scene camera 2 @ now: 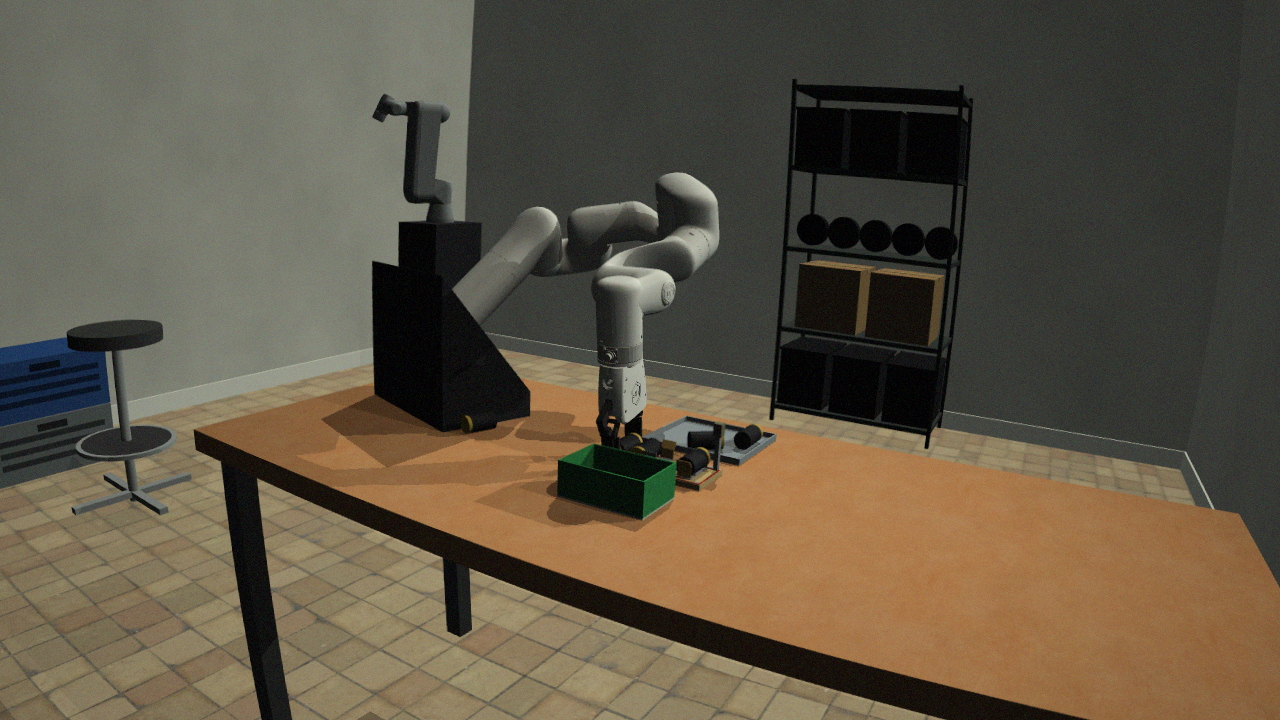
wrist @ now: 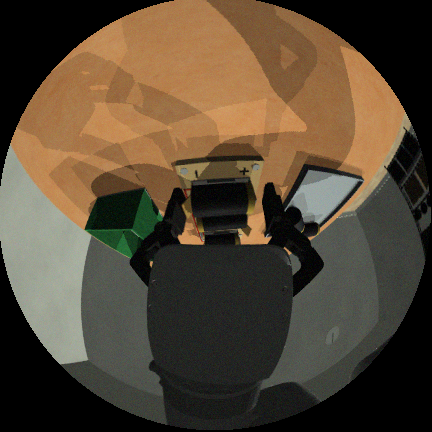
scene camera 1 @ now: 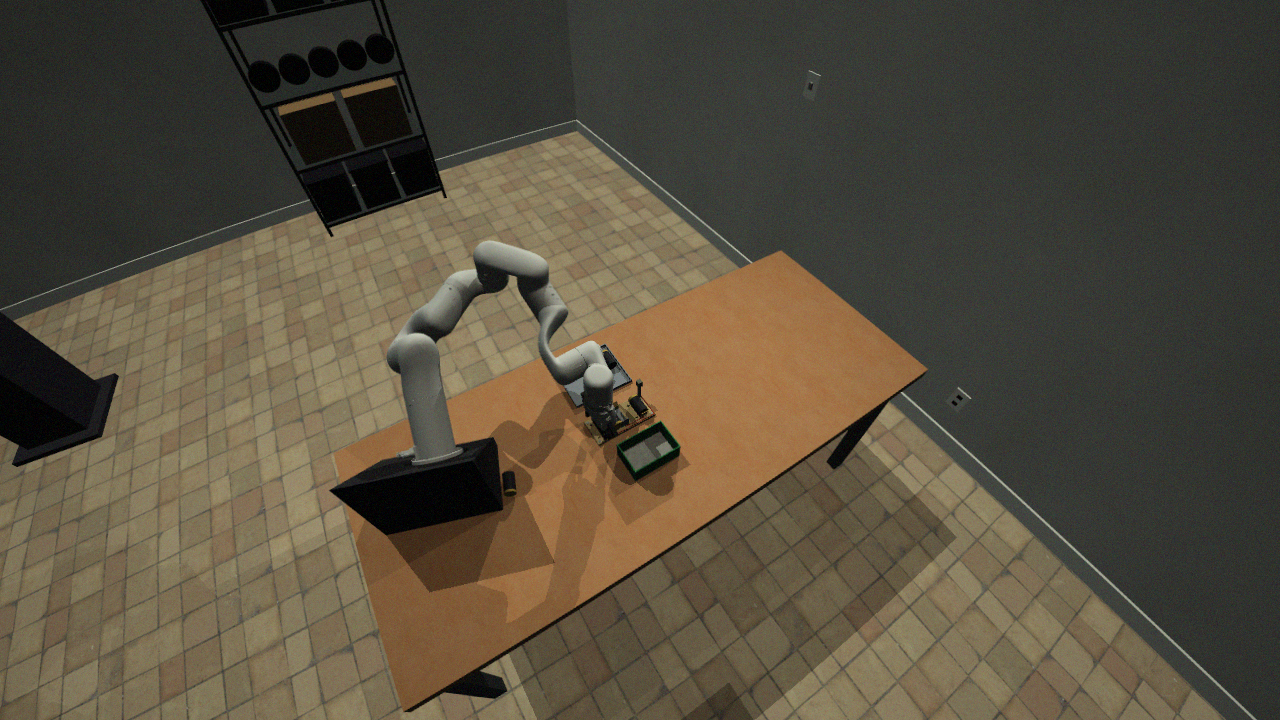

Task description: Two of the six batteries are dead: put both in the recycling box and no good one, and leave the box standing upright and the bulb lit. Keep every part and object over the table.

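Places are measured from the arm's base along level axes (x ahead, y left, z up), in metres.
Pixels of known places: gripper, fingertip midpoint: [scene camera 2: 622, 447] [wrist: 222, 192] [scene camera 1: 599, 425]; arm's base at its link origin: [scene camera 2: 453, 320] [scene camera 1: 437, 458].
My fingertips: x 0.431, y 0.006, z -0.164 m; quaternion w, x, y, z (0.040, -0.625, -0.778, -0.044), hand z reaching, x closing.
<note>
For each thing: its middle in the pictures, then the offset to it from my fingertips. Level surfaces: height alone.
- wooden battery board at the middle of its body: [wrist: 222, 237] [scene camera 2: 659, 444] [scene camera 1: 619, 411] dx +0.071, dy +0.006, dz +0.020 m
- end black battery at the middle of its body: [wrist: 221, 199] [scene camera 2: 625, 446] dx +0.007, dy -0.001, dz +0.003 m
- second battery at the middle of its body: [wrist: 221, 216] [scene camera 2: 645, 452] dx +0.045, dy +0.003, dz +0.001 m
- third battery at the middle of its body: [scene camera 2: 693, 462] [wrist: 221, 242] [scene camera 1: 638, 405] dx +0.135, dy +0.013, dz +0.003 m
- grey tray at the middle of its body: [scene camera 2: 710, 438] [wrist: 315, 209] [scene camera 1: 591, 374] dx +0.058, dy +0.201, dz -0.020 m
- green box at the middle of its body: [scene camera 2: 616, 479] [wrist: 136, 233] [scene camera 1: 648, 450] dx +0.094, dy -0.139, dz +0.004 m
- table at its surface level: dz -0.026 m
- thin dark post at the middle of its body: [scene camera 2: 717, 452] [scene camera 1: 639, 391] dx +0.158, dy +0.052, dz +0.014 m
My open, empty gripper [scene camera 1: 606, 428] [scene camera 2: 621, 431] [wrist: 224, 194] points down low over the wooden battery board [scene camera 2: 700, 484] [wrist: 215, 172]. Its fingers stand on either side of the end black battery [wrist: 220, 197] in the wrist view. A second battery [wrist: 224, 221] and a third battery [scene camera 2: 693, 461] [wrist: 222, 238] lie farther along the board. Two batteries [scene camera 2: 705, 439] [scene camera 2: 747, 437] are in the grey tray [scene camera 2: 675, 434] [wrist: 320, 197]. Another battery [scene camera 1: 509, 483] [scene camera 2: 478, 422] lies by the arm's base. The green box [scene camera 1: 659, 462] [scene camera 2: 615, 488] [wrist: 145, 210] stands upright. I cannot make out the bulb's state.
The black arm mount [scene camera 1: 429, 492] [scene camera 2: 411, 349] stands on the table [scene camera 1: 742, 340] [scene camera 2: 895, 555]. A thin dark post [scene camera 1: 639, 390] [scene camera 2: 717, 447] rises at the far end of the board, near the third battery. The green box and the grey tray flank the board.
</note>
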